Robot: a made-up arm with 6 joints. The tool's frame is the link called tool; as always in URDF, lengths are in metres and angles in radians. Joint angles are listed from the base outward.
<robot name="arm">
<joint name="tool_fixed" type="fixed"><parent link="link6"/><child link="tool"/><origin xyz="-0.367 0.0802 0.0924"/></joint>
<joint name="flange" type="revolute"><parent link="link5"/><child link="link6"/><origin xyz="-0.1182 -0.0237 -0.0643"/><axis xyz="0 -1 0"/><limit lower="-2.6" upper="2.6"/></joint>
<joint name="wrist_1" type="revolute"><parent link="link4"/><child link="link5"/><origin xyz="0.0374 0.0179 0.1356"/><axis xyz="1 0 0"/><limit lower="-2.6" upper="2.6"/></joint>
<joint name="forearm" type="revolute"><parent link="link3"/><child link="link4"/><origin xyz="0.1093 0.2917 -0.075"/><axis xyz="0 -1 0"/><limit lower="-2.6" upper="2.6"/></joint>
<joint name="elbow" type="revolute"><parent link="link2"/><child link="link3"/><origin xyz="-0.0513 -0.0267 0.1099"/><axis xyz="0 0 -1"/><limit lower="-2.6" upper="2.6"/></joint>
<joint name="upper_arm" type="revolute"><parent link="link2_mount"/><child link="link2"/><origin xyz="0.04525 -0.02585 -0.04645"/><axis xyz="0 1 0"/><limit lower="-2.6" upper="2.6"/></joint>
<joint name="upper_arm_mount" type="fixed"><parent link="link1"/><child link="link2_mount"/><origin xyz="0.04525 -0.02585 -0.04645"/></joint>
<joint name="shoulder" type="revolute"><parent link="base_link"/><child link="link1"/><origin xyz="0 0 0.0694"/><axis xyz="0 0 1"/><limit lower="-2.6" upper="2.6"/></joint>
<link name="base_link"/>
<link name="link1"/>
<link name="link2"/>
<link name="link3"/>
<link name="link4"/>
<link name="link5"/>
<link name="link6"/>
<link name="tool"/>
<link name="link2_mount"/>
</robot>
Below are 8 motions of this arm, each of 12 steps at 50 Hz.
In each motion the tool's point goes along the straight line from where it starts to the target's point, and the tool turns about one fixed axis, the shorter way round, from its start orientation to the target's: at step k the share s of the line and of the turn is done. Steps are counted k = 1, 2, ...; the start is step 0. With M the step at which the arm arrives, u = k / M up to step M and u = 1 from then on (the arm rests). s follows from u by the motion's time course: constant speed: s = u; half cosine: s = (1 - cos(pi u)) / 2; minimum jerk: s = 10 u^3 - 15 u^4 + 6 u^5.
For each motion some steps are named. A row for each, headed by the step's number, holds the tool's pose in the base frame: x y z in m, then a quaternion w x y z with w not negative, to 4 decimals.
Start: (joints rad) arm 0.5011 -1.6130 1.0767 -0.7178 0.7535 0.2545
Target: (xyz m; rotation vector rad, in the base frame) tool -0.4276 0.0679 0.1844 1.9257 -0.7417 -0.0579
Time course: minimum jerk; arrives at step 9
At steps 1, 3, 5, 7, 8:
1: -0.4249 0.0476 0.1830 0.5088 0.8087 -0.2947 -0.0171
3: -0.4254 0.0517 0.1833 0.5096 0.8071 -0.2975 -0.0185
5: -0.4265 0.0597 0.1838 0.5113 0.8040 -0.3029 -0.0213
7: -0.4274 0.0663 0.1843 0.5126 0.8014 -0.3074 -0.0235
8: -0.4276 0.0677 0.1844 0.5129 0.8008 -0.3083 -0.0240

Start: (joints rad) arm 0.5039 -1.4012 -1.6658 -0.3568 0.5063 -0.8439
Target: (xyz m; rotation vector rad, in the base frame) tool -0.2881 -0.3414 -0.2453 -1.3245 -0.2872 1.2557
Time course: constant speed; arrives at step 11
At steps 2, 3, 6, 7, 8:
2: -0.3381 -0.3041 -0.2196 0.6215 -0.5937 -0.0632 0.5072
3: -0.3325 -0.3083 -0.2224 0.6196 -0.5915 -0.0699 0.5113
6: -0.3159 -0.3207 -0.2310 0.6136 -0.5845 -0.0903 0.5232
7: -0.3103 -0.3248 -0.2339 0.6115 -0.5821 -0.0970 0.5271
8: -0.3048 -0.3290 -0.2367 0.6094 -0.5796 -0.1038 0.5309

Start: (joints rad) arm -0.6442 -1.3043 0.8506 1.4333 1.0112 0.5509
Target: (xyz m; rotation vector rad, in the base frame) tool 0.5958 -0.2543 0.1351 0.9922 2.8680 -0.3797
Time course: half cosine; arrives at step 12
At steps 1, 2, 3, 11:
1: 0.5998 -0.1096 0.1541 0.0782 0.2369 0.9650 -0.0814
2: 0.5996 -0.1169 0.1531 0.0764 0.2414 0.9638 -0.0836
3: 0.5993 -0.1286 0.1516 0.0734 0.2485 0.9619 -0.0871
11: 0.5959 -0.2518 0.1354 0.0422 0.3226 0.9375 -0.1233

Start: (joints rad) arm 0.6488 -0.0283 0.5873 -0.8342 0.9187 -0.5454
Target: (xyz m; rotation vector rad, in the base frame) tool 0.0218 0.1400 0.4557 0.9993 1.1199 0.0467
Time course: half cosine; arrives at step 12
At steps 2, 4, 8, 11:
2: 0.1493 0.1396 0.4752 0.6985 0.4293 0.5718 -0.0292
4: 0.1243 0.1396 0.4714 0.7054 0.4344 0.5598 -0.0193
8: 0.0560 0.1399 0.4609 0.7230 0.4477 0.5261 0.0077
11: 0.0241 0.1400 0.4561 0.7306 0.4536 0.5100 0.0203

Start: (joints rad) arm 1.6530 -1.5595 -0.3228 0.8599 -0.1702 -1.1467
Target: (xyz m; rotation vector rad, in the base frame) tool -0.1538 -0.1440 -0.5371 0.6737 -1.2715 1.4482
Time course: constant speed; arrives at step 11
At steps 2, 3, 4, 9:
2: -0.1980 -0.1374 -0.5079 0.5267 0.3501 -0.4944 0.5963
3: -0.1931 -0.1381 -0.5112 0.5264 0.3426 -0.4986 0.5974
4: -0.1882 -0.1389 -0.5144 0.5261 0.3350 -0.5028 0.5985
9: -0.1636 -0.1425 -0.5306 0.5239 0.2968 -0.5231 0.6032

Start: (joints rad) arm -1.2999 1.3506 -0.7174 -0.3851 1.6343 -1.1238
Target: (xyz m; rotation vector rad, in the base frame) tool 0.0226 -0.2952 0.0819 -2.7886 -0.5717 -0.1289
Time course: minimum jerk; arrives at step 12
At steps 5, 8, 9, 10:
5: 0.0286 -0.3213 0.0678 0.1055 -0.9670 -0.2159 -0.0851
8: 0.0245 -0.3036 0.0774 0.1327 -0.9682 -0.2042 -0.0577
9: 0.0236 -0.2993 0.0797 0.1392 -0.9682 -0.2013 -0.0512
10: 0.0229 -0.2966 0.0811 0.1434 -0.9682 -0.1995 -0.0470

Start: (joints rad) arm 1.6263 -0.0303 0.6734 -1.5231 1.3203 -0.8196
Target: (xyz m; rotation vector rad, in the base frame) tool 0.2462 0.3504 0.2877 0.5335 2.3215 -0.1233
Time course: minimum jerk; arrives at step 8
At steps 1, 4, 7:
1: 0.2285 0.3591 0.2949 0.3664 0.1838 0.9115 -0.0335
4: 0.2372 0.3548 0.2913 0.3679 0.1956 0.9082 -0.0406
7: 0.2459 0.3505 0.2878 0.3692 0.2075 0.9046 -0.0478

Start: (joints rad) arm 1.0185 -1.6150 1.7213 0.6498 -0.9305 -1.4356
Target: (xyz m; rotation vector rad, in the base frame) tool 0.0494 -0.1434 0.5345 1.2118 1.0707 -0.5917
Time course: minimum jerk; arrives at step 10
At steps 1, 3, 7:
1: -0.0184 -0.1820 0.5146 0.6531 0.5748 0.4316 -0.2385
3: -0.0078 -0.1760 0.5177 0.6530 0.5685 0.4379 -0.2420
7: 0.0382 -0.1498 0.5312 0.6521 0.5407 0.4652 -0.2571

